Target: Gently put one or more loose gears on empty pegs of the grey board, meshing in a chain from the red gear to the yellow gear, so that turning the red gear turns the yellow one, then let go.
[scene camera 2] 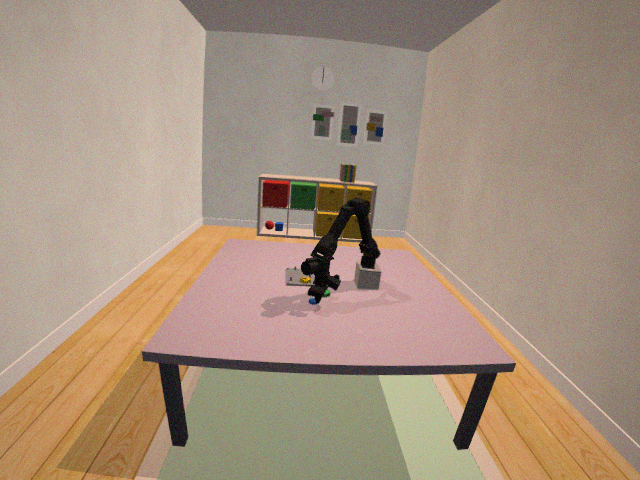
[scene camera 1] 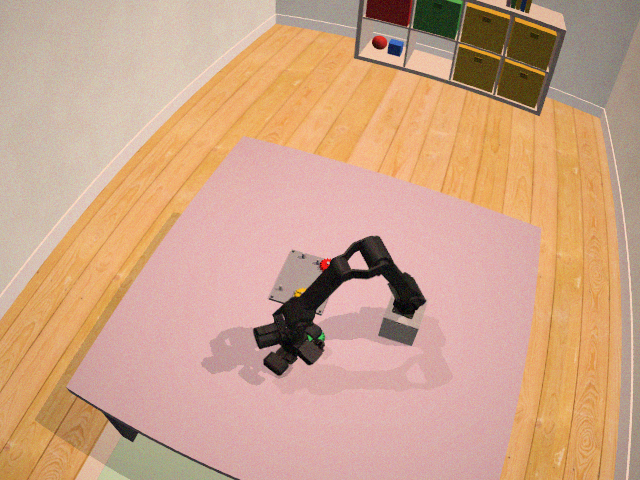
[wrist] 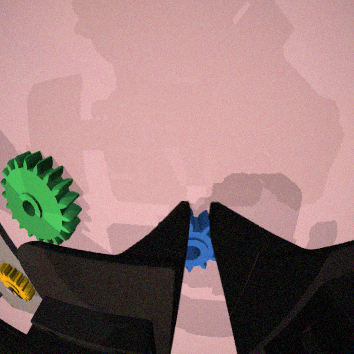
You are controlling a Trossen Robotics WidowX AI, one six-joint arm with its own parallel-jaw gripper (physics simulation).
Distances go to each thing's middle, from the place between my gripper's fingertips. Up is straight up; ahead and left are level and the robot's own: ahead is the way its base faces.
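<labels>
Position of my gripper: 28 cm to the left of the grey board [scene camera 1: 297, 273] and 8 cm short of it. Counted from my hand, the blue gear [wrist: 199, 249] is 1 cm to the right and 2 cm ahead, while the green gear [wrist: 44, 206] is 10 cm to the right and 2 cm behind. Going by their middles, of the things named here the blue gear is the nearest to my gripper and the grey board is the farthest from it.
</labels>
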